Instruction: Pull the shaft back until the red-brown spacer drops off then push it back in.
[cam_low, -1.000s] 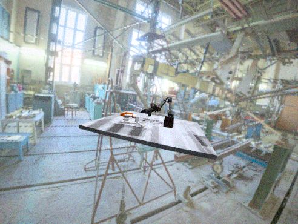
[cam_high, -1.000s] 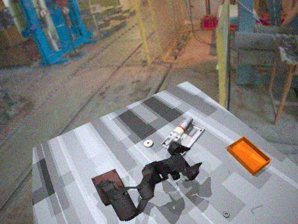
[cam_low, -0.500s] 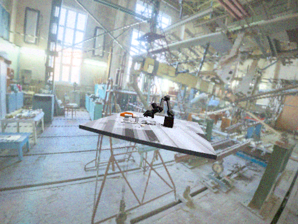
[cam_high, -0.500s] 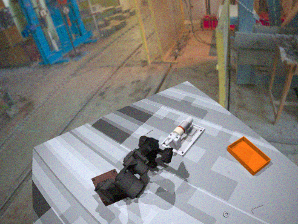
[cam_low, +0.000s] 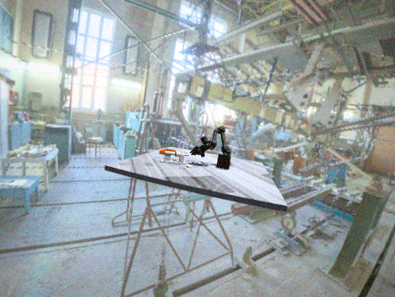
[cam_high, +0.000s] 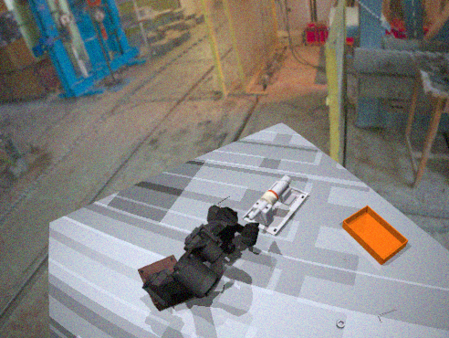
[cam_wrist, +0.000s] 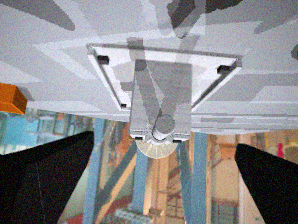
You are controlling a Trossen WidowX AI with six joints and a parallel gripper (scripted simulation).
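My gripper tip is now 13 cm short of the red-brown spacer ring, 4 cm to the right of it and 1 cm above it. The rest, counted from my gripper tip: orange tray: 31 cm ahead, 30 cm to the right, 8 cm below.
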